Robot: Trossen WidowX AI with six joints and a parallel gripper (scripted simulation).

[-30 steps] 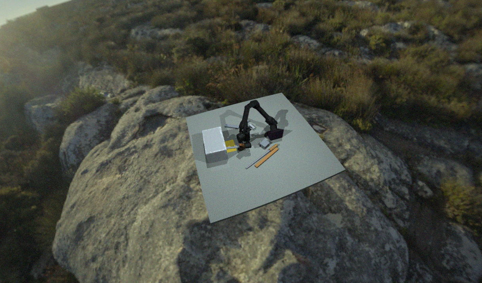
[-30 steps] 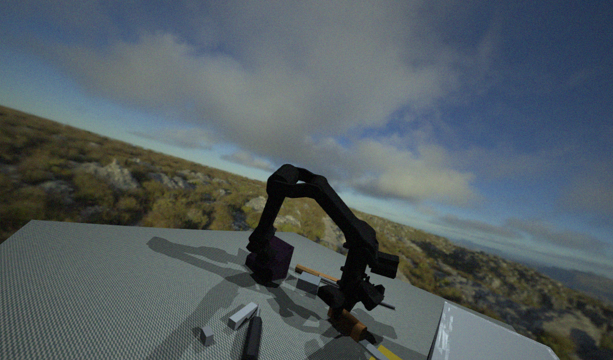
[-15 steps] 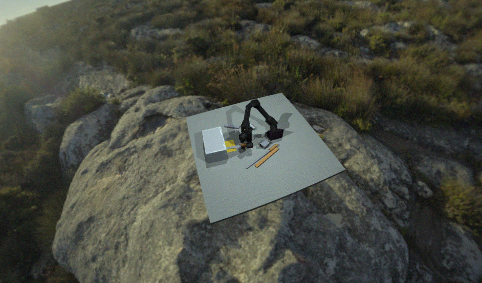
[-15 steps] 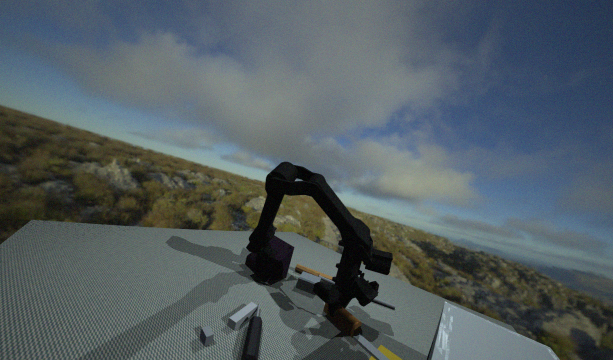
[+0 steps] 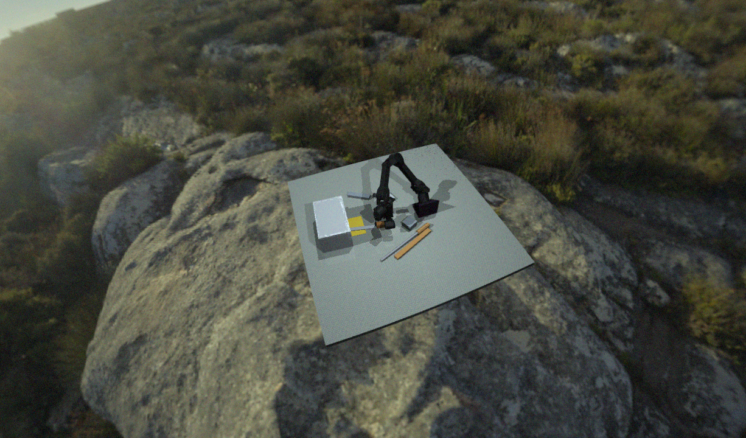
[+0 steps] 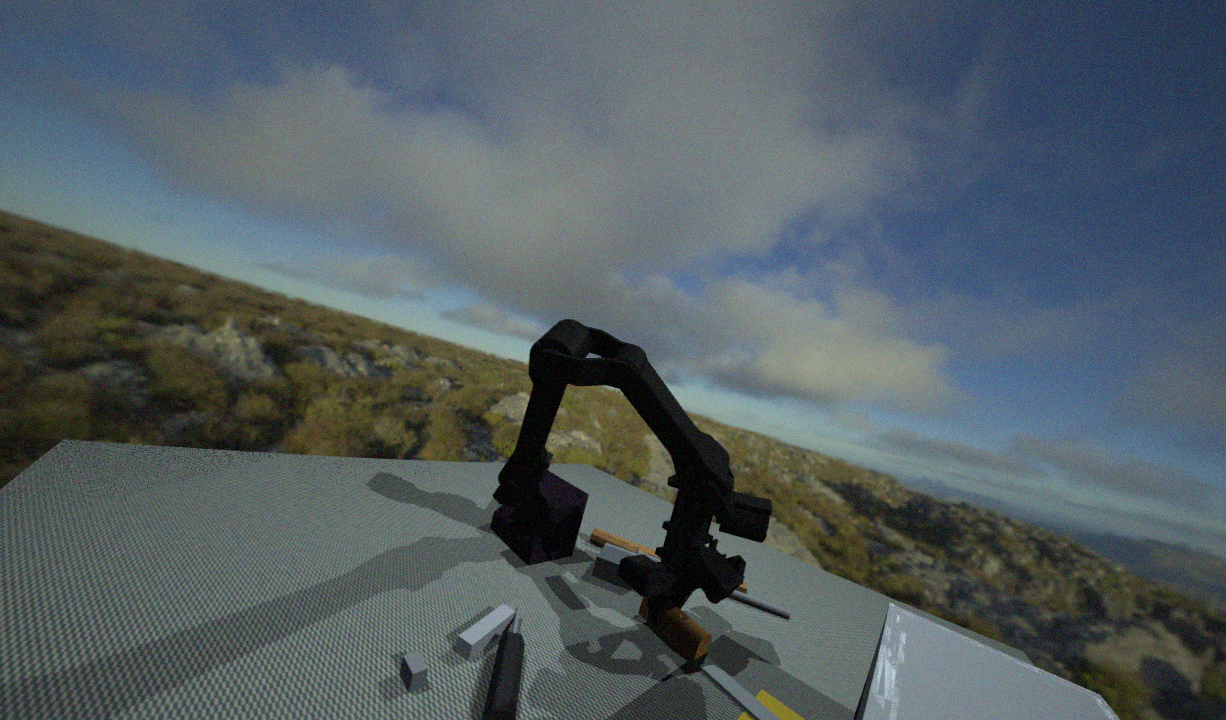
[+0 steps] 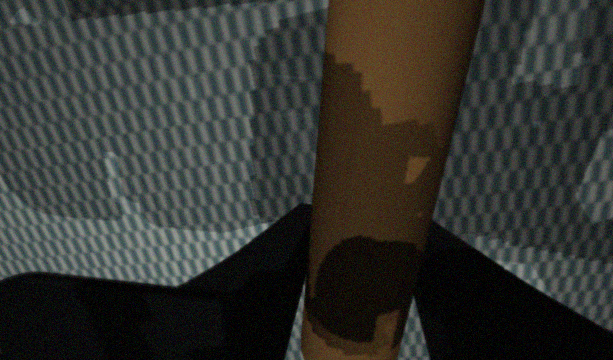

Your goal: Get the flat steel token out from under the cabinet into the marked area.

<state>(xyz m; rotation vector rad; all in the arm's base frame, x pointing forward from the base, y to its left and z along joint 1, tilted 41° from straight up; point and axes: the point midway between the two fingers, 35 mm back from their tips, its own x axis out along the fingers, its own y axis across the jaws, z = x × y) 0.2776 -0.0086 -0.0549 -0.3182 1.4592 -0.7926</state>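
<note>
Now: the grey block 13 cm behind my gripper tip, 6 cm to the left of it and 1 cm above it. Also, from my gripper tip: grey bar (23 cm to the right, 12 cm behind); small grey cube (32 cm to the right, 11 cm behind); wooden stick (20 cm to the left, 8 cm behind).
</note>
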